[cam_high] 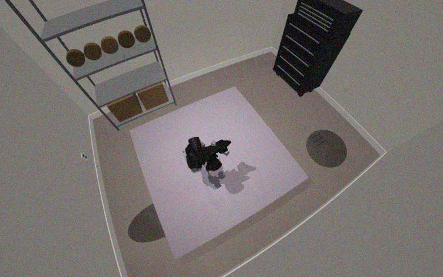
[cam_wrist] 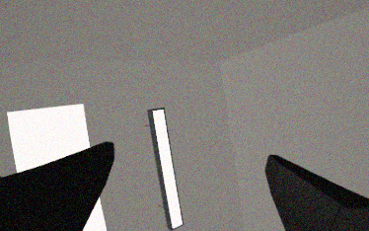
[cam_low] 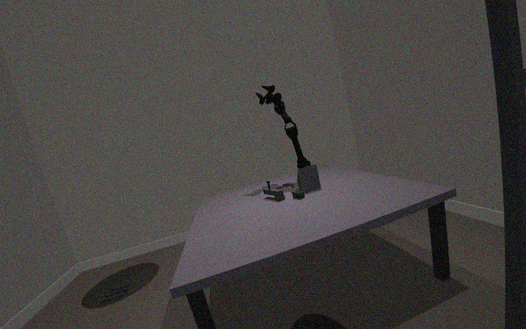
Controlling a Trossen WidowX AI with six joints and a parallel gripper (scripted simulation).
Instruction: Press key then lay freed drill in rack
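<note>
Right now the drill is 130 mm ahead of my gripper tip, 360 mm to the left of it and 770 mm below it. From my gripper tip the other things lie so: olive-grey block: 470 mm to the left, 800 mm below; drill sleeve: 140 mm ahead, 350 mm to the left, 780 mm below.
</note>
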